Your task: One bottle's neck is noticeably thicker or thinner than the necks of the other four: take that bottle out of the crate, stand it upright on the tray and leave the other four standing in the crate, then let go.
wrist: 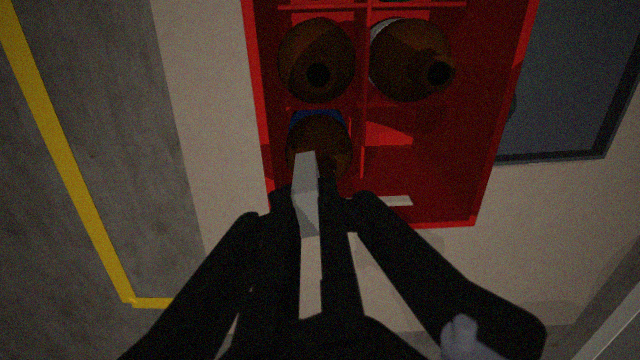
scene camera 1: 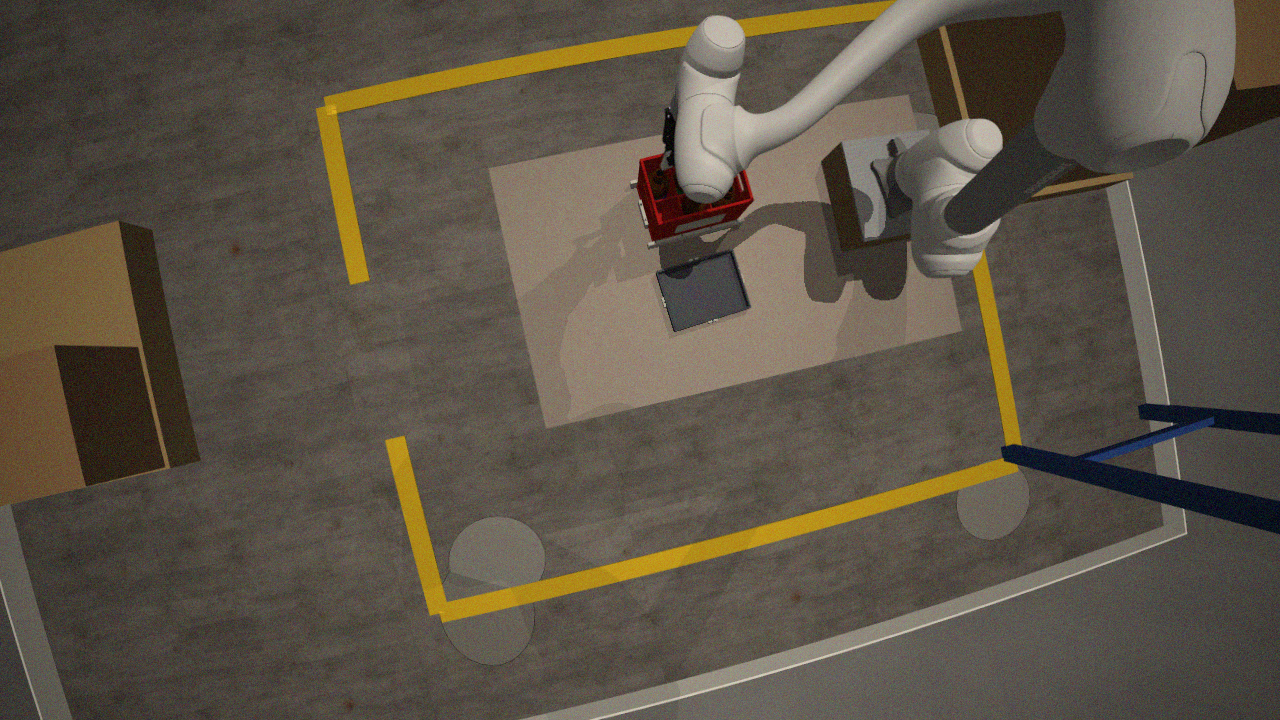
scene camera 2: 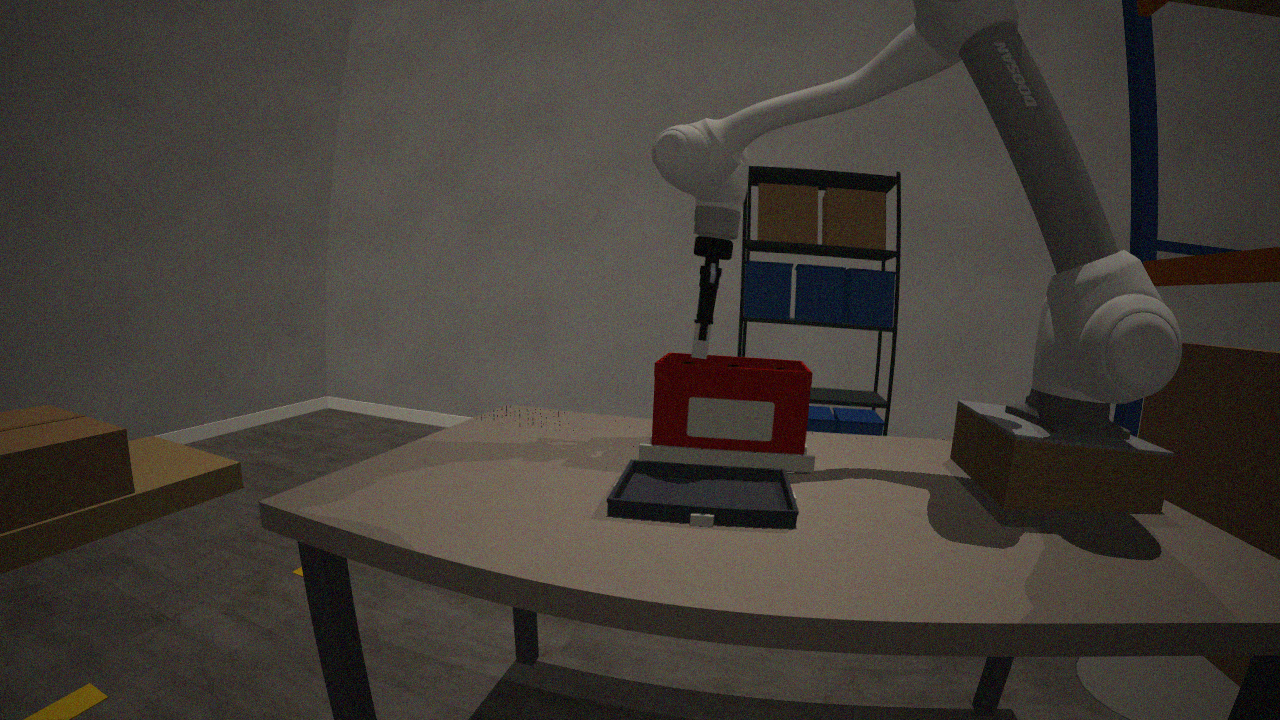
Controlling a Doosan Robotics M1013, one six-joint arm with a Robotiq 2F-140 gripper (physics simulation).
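Frame: origin at the arm's base, x ahead, y left, z up, level; metres.
Where they show: gripper, fingertip midpoint: (wrist: 308, 169) (scene camera 1: 666, 166) (scene camera 2: 698, 357); arm's base, origin of the base link: (scene camera 1: 903, 183) (scene camera 2: 1064, 424).
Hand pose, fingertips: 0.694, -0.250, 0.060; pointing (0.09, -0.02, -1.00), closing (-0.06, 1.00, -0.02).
Note:
Things, the pixels of their top centre, and the offset from my fingertips, as dx, dy, dz. "pt": a spot on its surface instead. Level surfaces: height alone.
- red crate, middle of its top: (wrist: 389, 72) (scene camera 2: 735, 361) (scene camera 1: 697, 179) -0.067, +0.064, +0.003
- dark tray, surface spot: (scene camera 2: 707, 492) pt -0.021, +0.318, -0.167
- second brown bottle, middle of its top: (wrist: 318, 75) -0.069, +0.016, -0.009
- third brown bottle, middle of its top: (wrist: 438, 74) (scene camera 1: 699, 195) -0.060, +0.103, -0.009
- table, its level: dz -0.172
The red crate (scene camera 1: 664, 223) (scene camera 2: 742, 385) (wrist: 435, 167) stands on the table behind the dark tray (scene camera 1: 705, 295) (scene camera 2: 707, 492) (wrist: 560, 100). My gripper (scene camera 1: 665, 161) (scene camera 2: 699, 347) (wrist: 308, 169) is shut with nothing between its fingers. Its tips are at rim height over the crate's left end. In the wrist view a brown bottle (wrist: 325, 132) stands in the compartment by the fingertips, its neck hidden by them. A second brown bottle (wrist: 312, 42) and a third brown bottle (wrist: 400, 50) stand in the row beyond. A sliver of green shows at the top edge. No bottle stands on the tray.
Pale strips (scene camera 2: 725, 457) border the crate's base. The arm's pedestal box (scene camera 1: 845, 201) (scene camera 2: 1074, 479) stands right of the crate on the table (scene camera 1: 581, 358) (scene camera 2: 447, 519). A shelf rack (scene camera 2: 823, 175) stands behind. Cardboard boxes (scene camera 1: 67, 286) are at the far left.

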